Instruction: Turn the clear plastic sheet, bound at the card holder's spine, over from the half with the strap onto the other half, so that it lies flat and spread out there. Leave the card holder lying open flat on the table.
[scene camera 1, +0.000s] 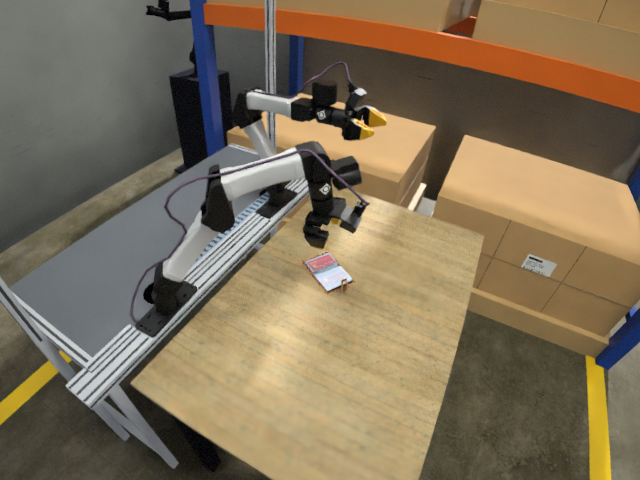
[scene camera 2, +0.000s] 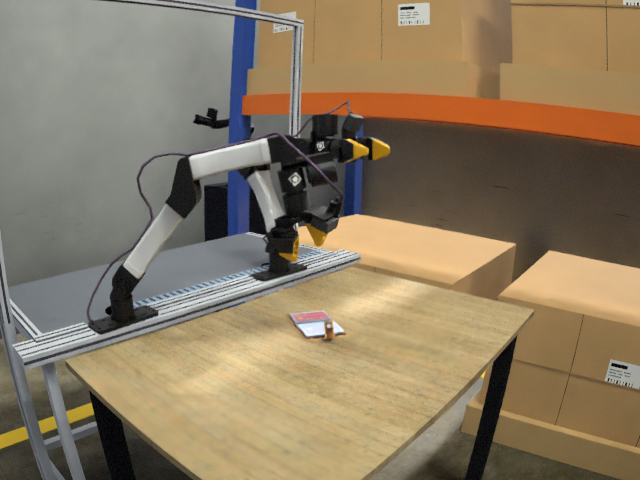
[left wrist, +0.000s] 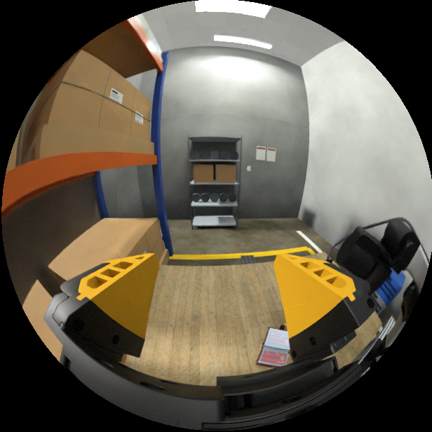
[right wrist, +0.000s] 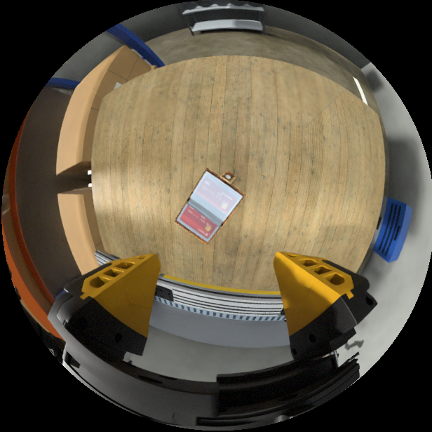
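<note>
The card holder (scene camera 1: 325, 269) (scene camera 2: 311, 322) (left wrist: 275, 349) (right wrist: 202, 212) lies open flat on the table, with a red half and a pale half. A brown strap (scene camera 1: 344, 284) (scene camera 2: 328, 329) (right wrist: 228, 176) stands at the pale half's outer edge. The clear plastic sheet (scene camera 1: 336, 279) (right wrist: 216, 194) appears as a pale, shiny layer over that strap half; its edges are hard to tell. My right gripper (scene camera 1: 326, 235) (scene camera 2: 307, 252) (right wrist: 216, 260) is open and empty, pointing down above the table near the red half. My left gripper (scene camera 1: 378, 127) (scene camera 2: 378, 150) (left wrist: 216, 261) is open and empty, high up and level.
The wooden table (scene camera 1: 310, 392) (scene camera 2: 289, 408) (right wrist: 280, 125) carries the holder. The metal mounting rail (scene camera 1: 227, 248) (scene camera 2: 206, 304) runs along its arm-side edge. Large cardboard boxes (scene camera 1: 537, 206) (scene camera 2: 413, 248) stand beyond the table. My two arms are close together, the left one higher and behind in the scene views.
</note>
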